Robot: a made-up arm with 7 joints.
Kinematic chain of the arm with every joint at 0, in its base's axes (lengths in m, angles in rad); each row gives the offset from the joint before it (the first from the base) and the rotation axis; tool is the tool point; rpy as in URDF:
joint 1: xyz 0 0 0 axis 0.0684 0.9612 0.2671
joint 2: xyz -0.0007 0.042 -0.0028 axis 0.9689 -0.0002 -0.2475
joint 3: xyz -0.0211 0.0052 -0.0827 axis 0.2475 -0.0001 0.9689
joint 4: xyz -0.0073 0 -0.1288 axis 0.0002 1 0
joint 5: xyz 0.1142 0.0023 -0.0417 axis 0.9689 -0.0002 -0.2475
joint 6: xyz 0.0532 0 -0.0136 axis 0.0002 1 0
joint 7: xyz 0.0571 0 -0.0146 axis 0.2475 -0.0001 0.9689
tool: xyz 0 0 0 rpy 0 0.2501 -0.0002
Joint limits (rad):
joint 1: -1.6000..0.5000
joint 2: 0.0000..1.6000
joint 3: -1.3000..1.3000
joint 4: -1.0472..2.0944
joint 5: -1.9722..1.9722
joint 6: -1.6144..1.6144
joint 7: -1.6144..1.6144
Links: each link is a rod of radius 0.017 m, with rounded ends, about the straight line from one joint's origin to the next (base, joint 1, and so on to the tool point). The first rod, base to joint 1, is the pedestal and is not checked.
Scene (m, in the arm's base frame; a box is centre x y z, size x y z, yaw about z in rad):
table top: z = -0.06
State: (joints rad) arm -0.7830 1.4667 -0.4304 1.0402 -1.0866 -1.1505 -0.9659
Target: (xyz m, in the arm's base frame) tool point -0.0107 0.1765 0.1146
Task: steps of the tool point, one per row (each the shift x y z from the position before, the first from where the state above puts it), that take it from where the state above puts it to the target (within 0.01 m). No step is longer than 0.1 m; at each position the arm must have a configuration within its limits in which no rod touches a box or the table.
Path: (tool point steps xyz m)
1: 0.0182 -0.0511 0.0483
2: -0.0206 -0.0473 0.0550
3: -0.0544 -0.0370 0.0403
4: -0.0721 -0.0260 0.0099
5: -0.0689 -0.0192 -0.0250
6: -0.0470 -0.0187 -0.0524

